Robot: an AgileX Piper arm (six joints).
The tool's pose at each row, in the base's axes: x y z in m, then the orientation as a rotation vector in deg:
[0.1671 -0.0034 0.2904 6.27 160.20 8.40]
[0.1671 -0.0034 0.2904 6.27 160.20 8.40]
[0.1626 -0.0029 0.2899 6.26 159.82 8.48]
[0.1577 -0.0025 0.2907 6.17 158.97 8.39]
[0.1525 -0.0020 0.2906 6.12 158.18 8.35]
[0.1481 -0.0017 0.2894 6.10 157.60 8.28]
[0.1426 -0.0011 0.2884 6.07 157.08 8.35]
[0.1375 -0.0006 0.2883 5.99 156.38 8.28]
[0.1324 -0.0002 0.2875 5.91 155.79 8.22]
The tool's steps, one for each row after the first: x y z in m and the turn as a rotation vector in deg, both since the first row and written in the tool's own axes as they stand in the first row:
[0.0000 0.0000 0.0000 0.00 0.00 0.00]
[0.0044 0.0002 -0.0010 -0.08 -0.37 0.00]
[0.0088 0.0004 -0.0034 -0.09 -1.23 -0.09]
[0.0138 0.0006 -0.0050 -0.13 -2.02 -0.15]
[0.0183 0.0005 -0.0053 -0.12 -2.60 -0.18]
[0.0239 0.0006 -0.0062 -0.21 -3.11 -0.20]
[0.0288 0.0008 -0.0077 -0.22 -3.81 -0.28]
[0.0339 0.0008 -0.0087 -0.23 -4.41 -0.36]

